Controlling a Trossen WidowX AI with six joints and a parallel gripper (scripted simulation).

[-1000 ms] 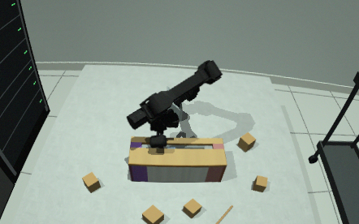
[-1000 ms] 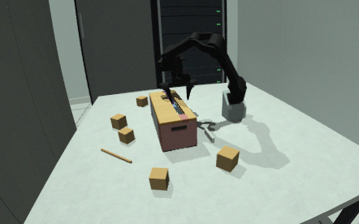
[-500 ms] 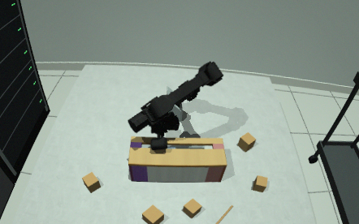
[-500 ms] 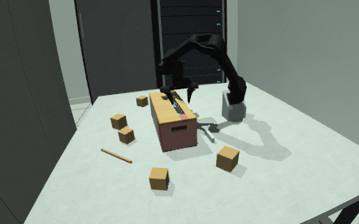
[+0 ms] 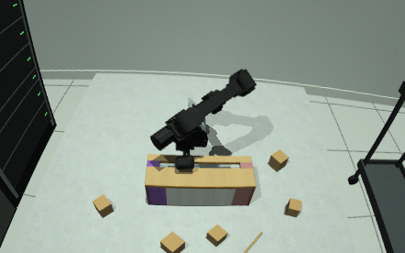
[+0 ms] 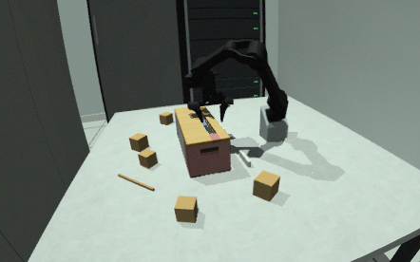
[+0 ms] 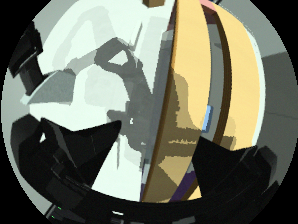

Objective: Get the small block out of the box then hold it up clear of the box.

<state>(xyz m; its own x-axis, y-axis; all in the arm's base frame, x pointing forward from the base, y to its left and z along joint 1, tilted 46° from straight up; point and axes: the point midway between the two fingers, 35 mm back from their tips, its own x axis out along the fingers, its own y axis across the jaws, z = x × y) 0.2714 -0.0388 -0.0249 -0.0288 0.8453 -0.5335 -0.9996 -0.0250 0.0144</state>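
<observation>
The blue block lies 5 cm ahead of my gripper tip and 2 cm to the left of it. Round my gripper tip: box: 4 cm to the left, 3 cm below, 3 cm ahead; thin wooden stick: 34 cm ahead, 20 cm to the left, 9 cm below.
</observation>
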